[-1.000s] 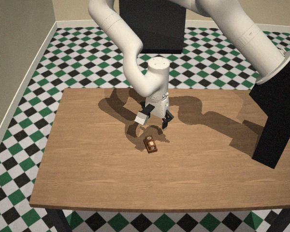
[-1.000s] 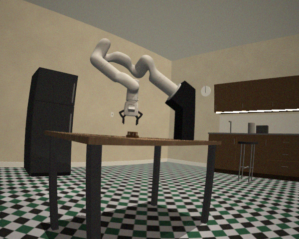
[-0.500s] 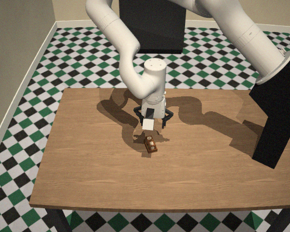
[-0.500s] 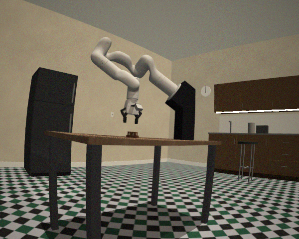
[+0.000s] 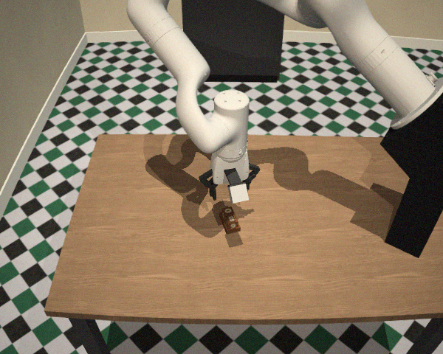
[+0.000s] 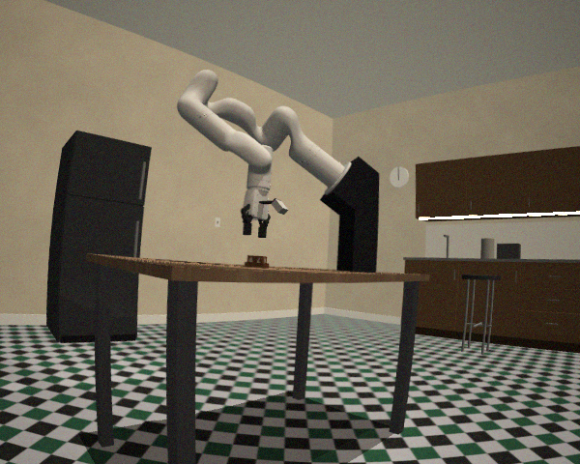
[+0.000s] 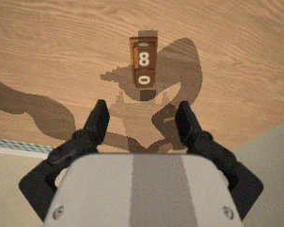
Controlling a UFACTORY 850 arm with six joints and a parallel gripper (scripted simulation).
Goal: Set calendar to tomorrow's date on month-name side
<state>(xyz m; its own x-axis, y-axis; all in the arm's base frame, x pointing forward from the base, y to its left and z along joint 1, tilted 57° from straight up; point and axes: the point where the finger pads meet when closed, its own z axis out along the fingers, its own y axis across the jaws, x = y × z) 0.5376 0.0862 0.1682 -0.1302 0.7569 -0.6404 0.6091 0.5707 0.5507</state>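
Now: the brown calendar cube 90 mm below my hand.
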